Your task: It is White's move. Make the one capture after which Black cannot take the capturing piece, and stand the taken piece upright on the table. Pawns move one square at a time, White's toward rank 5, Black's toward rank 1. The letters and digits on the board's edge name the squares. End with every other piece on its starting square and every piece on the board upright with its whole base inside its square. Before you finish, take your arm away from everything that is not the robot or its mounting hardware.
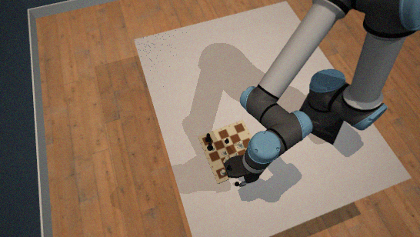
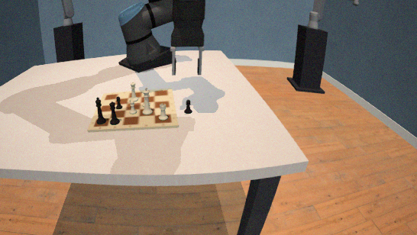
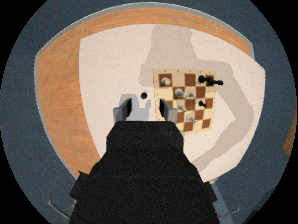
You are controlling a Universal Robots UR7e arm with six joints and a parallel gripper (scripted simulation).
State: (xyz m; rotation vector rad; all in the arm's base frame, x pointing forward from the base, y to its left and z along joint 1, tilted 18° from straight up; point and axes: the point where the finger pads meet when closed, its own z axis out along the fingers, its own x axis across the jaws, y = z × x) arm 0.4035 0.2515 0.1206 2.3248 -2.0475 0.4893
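My hand is 10 mm past the chessboard, 140 mm to the left of it and 110 mm above it. The rest, counted from my hand: tall white piece 20 mm ahead, 90 mm to the right, 80 mm below; then white pawn 20 mm ahead, 130 mm to the right, 100 mm below.
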